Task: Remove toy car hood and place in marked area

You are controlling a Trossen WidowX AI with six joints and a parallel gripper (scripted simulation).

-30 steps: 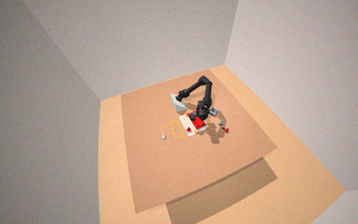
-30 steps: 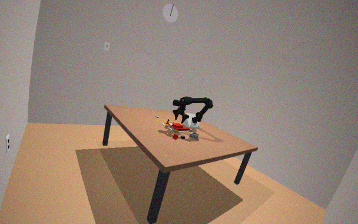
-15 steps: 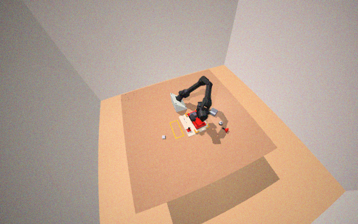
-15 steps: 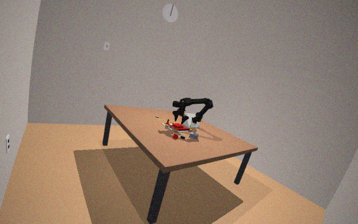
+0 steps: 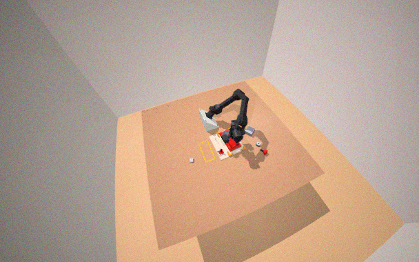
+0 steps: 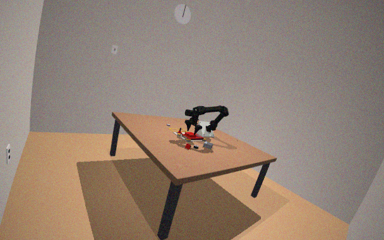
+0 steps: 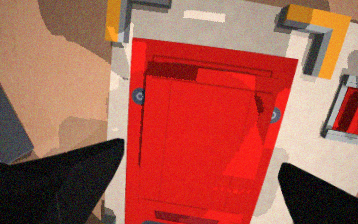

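My gripper tip is now 1 cm above the red hood. Also, from my gripper tip: grey wheel: 21 cm to the left, 6 cm ahead, 5 cm below.
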